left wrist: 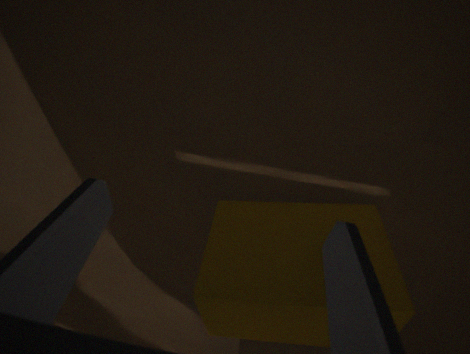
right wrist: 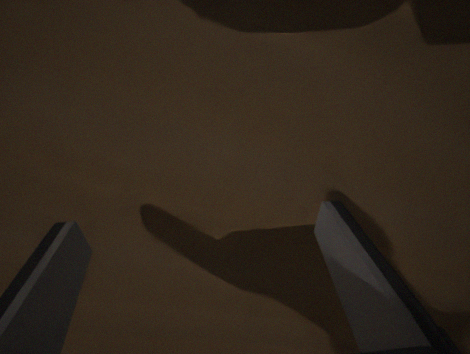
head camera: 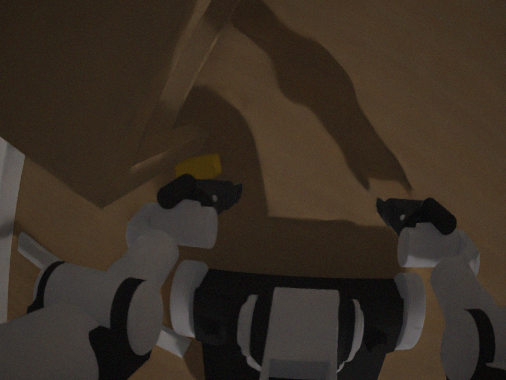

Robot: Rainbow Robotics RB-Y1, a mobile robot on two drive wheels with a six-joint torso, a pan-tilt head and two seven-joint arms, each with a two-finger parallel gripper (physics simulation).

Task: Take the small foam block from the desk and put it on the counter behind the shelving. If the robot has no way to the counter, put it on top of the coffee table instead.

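Frame: origin at the robot's base, x ahead, y left, z up, level; centimetres.
Seen in the pictures: left gripper, fingertip midpoint: (left wrist: 217, 215) (head camera: 216, 185); right gripper, fingertip midpoint: (right wrist: 206, 225) (head camera: 399, 203).
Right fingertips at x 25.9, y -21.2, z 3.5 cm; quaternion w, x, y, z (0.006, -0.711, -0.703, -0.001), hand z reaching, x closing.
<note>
A point is followed by its place in that frame.
The yellow foam block (head camera: 200, 166) {x 32.2, y 24.2, z 6.1 cm} (left wrist: 270, 250) {x 29.2, y 23.9, z 3.5 cm} lies on a brown wood-toned surface (head camera: 320, 165) {x 32.7, y -1.7, z 0.0 cm}, in shadow. My left gripper (head camera: 217, 194) {x 27.4, y 21.2, z 3.5 cm} (left wrist: 217, 215) {x 27.4, y 21.2, z 3.5 cm} is open and empty, and in the head view it covers the block's near edge. In the left wrist view its right finger overlaps the block's right part, while its left finger is off to the block's left. I cannot tell the height between fingers and block. My right gripper (head camera: 400, 209) {x 25.9, y -21.2, z 3.5 cm} (right wrist: 206, 225) {x 25.9, y -21.2, z 3.5 cm} is open and empty above the brown surface, far to the block's right. The counter, shelving and coffee table cannot be made out.
A white upright panel (head camera: 10, 190) {x 21.8, y 93.3, z 4.5 cm} stands at the head view's left edge. Pale bars (head camera: 37, 250) (head camera: 172, 341) show beside and below the left arm. Broad shadows cross the brown surface, and a thin light streak (left wrist: 280, 173) lies beyond the block. The picture is dim.
</note>
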